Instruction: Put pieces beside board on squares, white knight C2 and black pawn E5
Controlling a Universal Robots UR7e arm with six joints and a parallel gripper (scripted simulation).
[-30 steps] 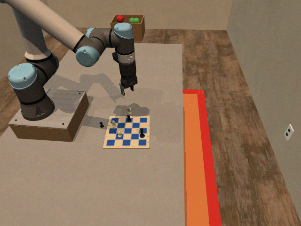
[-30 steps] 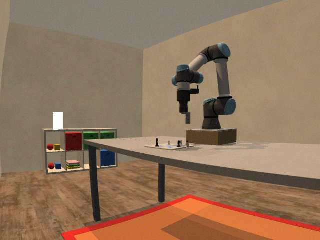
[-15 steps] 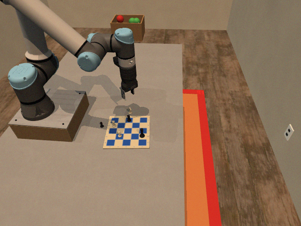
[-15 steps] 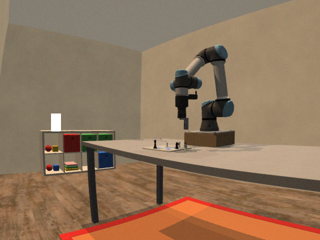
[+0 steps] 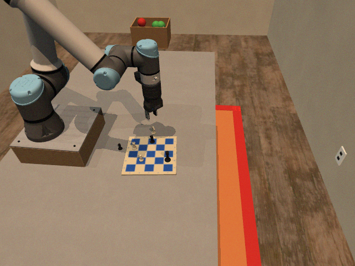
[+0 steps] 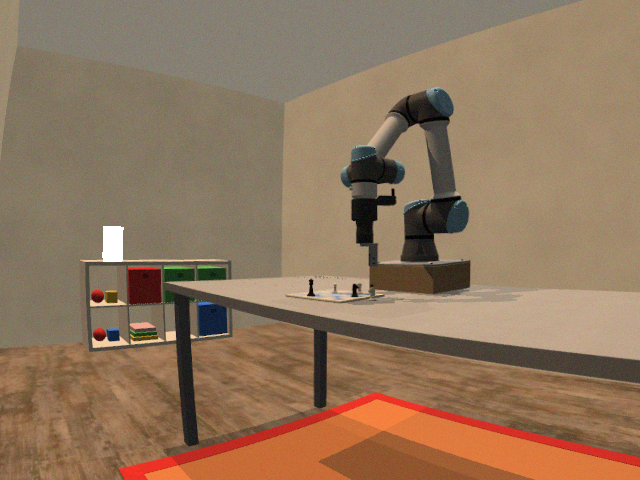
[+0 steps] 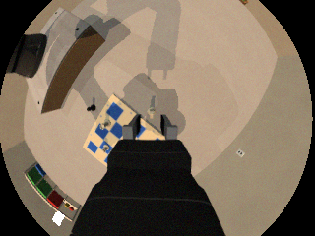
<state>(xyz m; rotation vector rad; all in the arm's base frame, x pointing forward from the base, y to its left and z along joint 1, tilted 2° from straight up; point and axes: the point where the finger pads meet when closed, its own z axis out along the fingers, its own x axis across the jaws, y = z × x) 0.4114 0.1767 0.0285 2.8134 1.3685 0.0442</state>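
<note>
My hand is 10 cm above the white knight. The rest, counted from my hand: black pawn (13 cm to the right, 11 cm behind, 10 cm below); then white pawn (18 cm to the right, 10 cm below); then chessboard (14 cm to the right, 11 cm below, 3 cm ahead).
</note>
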